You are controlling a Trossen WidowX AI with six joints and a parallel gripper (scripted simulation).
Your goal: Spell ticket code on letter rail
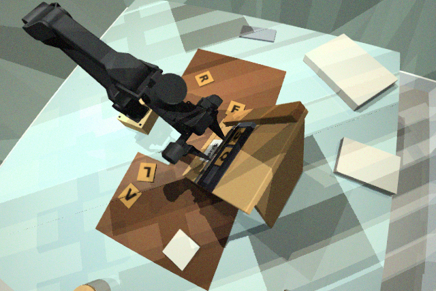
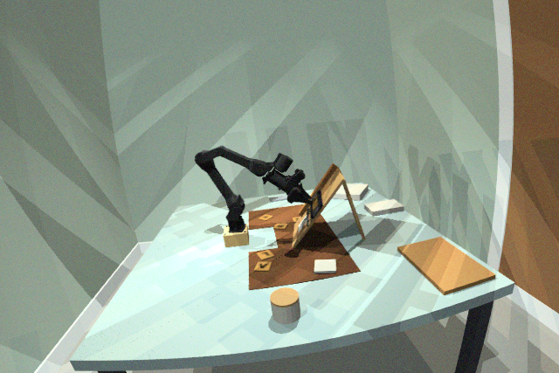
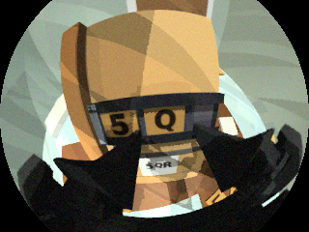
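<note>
My gripper tip is now 2 cm short of the q tile and 2 cm above it. Round my gripper tip: white ticket 10 cm below, 4 cm behind, 2 cm to the left; s tile 6 cm to the left, 3 cm ahead, 2 cm below; brown mat 17 cm below, 14 cm behind, 4 cm to the left.
</note>
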